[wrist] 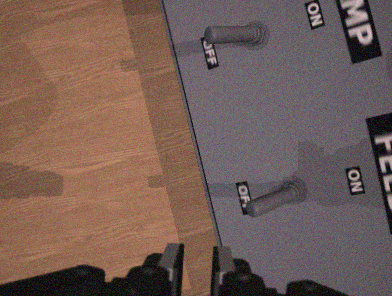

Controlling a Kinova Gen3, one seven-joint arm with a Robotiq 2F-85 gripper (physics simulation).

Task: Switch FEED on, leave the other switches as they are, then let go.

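Frame: origin at the arm's base, x right, y ahead, z up, level; metres.
Seen in the pictures: gripper, fingertip midpoint: (197, 268).
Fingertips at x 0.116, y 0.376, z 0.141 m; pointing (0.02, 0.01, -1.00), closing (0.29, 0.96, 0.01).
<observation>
Pixels of each thing's top centre, then the offset from my fingertips to it. "spot": a spot on its surface instead. Level surfaces: height alone.
- FEED switch, surface spot: (275, 198) spot: dx -0.001, dy +0.054, dz -0.107 m
- black FEED label, surface spot: (384, 167) spot: dx -0.005, dy +0.130, dz -0.099 m
- lever, surface spot: (232, 34) spot: dx -0.117, dy +0.052, dz -0.105 m
- grey panel, surface spot: (260, 105) spot: dx -0.067, dy +0.064, dz -0.136 m
- wooden table, its level: dz -0.228 m
The FEED switch (275, 198) is a grey lever in the lower right of the wrist view. It leans left toward its OFF label (243, 197), partly covering it, and away from its ON label (355, 180). The black FEED label (384, 167) is cut off at the right edge. My gripper (197, 268) is nearly closed at the bottom, with a narrow gap and no object between the fingertips. The fingertips appear below and left of the FEED lever, apart from it, over the panel's edge in this view.
Another lever (232, 34) stands at the top and leans left to its OFF label (210, 53). Its name label (359, 32) shows the letters MP. The grey panel (260, 105) has a long left edge beside the wooden table (90, 125). Shadows fall on both.
</observation>
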